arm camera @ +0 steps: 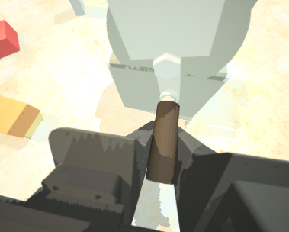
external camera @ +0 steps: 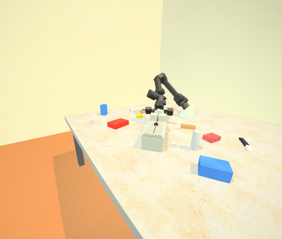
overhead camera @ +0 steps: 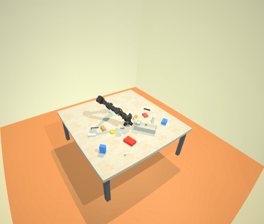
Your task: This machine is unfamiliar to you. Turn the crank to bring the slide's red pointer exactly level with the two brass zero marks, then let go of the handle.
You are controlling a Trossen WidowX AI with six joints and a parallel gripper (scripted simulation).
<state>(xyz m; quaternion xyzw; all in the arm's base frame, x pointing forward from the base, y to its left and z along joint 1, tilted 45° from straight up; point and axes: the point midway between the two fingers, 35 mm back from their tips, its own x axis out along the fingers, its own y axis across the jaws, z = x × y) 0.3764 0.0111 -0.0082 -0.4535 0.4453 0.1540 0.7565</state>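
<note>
My gripper tip is now 3 cm below the brown crank handle, 1 cm to the left of it and 1 cm past it. Also, from my gripper tip: red pointer: 13 cm ahead, 11 cm to the left, 5 cm above; crank: 4 cm above; yellow disc: 25 cm to the right, 4 cm behind, 3 cm below.
</note>
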